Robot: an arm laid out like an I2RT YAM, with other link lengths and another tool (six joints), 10 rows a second.
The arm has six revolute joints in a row. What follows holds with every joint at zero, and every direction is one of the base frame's.
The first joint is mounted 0.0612 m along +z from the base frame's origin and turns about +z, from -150 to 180 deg.
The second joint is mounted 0.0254 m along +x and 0.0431 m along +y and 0.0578 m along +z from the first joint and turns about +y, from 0 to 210 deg.
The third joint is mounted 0.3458 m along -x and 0.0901 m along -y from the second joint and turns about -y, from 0 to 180 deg.
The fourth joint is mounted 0.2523 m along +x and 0.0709 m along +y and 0.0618 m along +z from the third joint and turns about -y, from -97 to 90 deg.
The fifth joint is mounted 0.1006 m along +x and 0.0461 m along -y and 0.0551 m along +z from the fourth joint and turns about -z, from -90 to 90 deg.
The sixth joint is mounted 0.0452 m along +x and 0.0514 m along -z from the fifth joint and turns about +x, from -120 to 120 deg.
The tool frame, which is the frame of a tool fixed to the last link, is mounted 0.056 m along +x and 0.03 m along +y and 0.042 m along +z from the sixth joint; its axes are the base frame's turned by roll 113.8, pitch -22.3 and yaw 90 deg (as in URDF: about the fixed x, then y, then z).
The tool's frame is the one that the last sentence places.
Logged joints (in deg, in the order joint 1, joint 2, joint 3, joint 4, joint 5, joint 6), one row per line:
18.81 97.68 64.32 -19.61 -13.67 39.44
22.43 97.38 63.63 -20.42 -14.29 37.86
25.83 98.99 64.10 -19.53 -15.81 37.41
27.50 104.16 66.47 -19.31 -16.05 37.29
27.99 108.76 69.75 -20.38 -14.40 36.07
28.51 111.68 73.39 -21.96 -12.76 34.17
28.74 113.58 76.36 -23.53 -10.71 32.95
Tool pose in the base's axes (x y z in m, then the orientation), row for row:
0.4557 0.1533 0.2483 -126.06 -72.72 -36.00
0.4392 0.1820 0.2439 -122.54 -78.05 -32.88
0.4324 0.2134 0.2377 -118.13 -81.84 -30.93
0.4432 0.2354 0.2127 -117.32 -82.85 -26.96
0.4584 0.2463 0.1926 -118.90 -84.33 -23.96
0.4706 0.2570 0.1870 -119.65 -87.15 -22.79
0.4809 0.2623 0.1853 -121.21 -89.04 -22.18
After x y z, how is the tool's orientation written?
As a rotation vector, in degrees.
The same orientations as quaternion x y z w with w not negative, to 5 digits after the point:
-0.81205 -0.46845 -0.23190 0.25951
-0.79264 -0.50486 -0.21268 0.26758
-0.77051 -0.53381 -0.20174 0.28401
-0.76802 -0.54237 -0.17649 0.29126
-0.77316 -0.54836 -0.15580 0.27794
-0.77126 -0.56176 -0.14690 0.26077
-0.77366 -0.56832 -0.14157 0.24170

